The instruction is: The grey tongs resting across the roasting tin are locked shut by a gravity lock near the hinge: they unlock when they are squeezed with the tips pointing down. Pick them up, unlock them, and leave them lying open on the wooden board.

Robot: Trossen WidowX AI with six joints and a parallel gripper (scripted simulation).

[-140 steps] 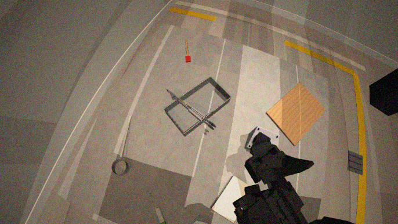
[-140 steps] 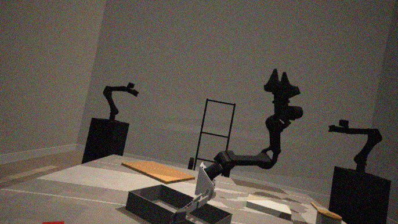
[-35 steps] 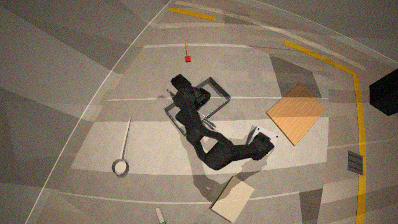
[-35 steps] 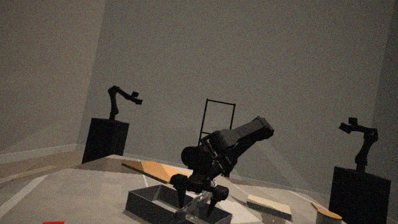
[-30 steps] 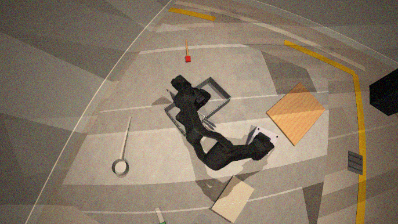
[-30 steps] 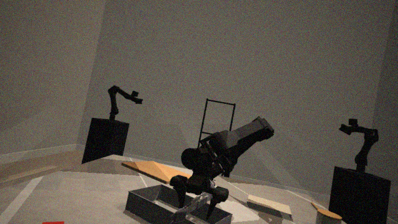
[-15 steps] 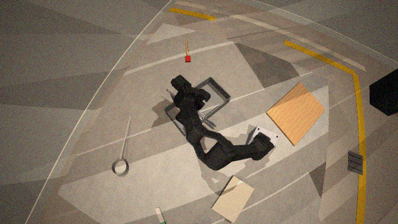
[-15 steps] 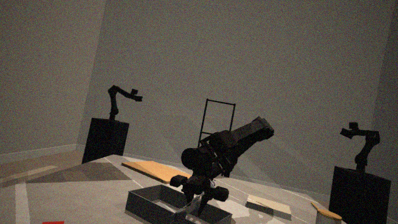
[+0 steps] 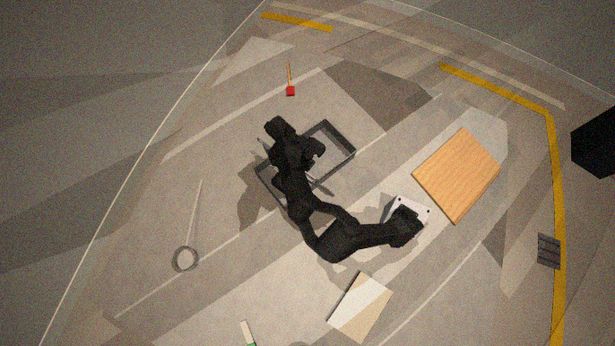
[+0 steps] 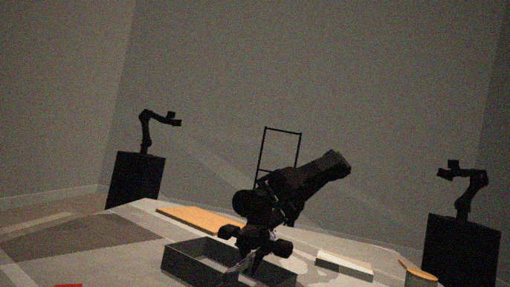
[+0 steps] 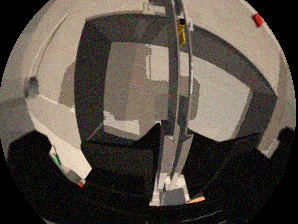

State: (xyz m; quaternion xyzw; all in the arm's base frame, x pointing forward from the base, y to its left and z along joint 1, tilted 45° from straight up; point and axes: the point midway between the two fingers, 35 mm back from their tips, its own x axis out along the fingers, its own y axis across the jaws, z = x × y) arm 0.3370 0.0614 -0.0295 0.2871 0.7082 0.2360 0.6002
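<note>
My gripper tip is now 1 cm short of the roasting tin and 5 cm to the left of it. Also, from my gripper tip: wooden board 51 cm behind, 33 cm to the right, 2 cm below; pale slab 36 cm behind, 26 cm to the left, 2 cm below.
</note>
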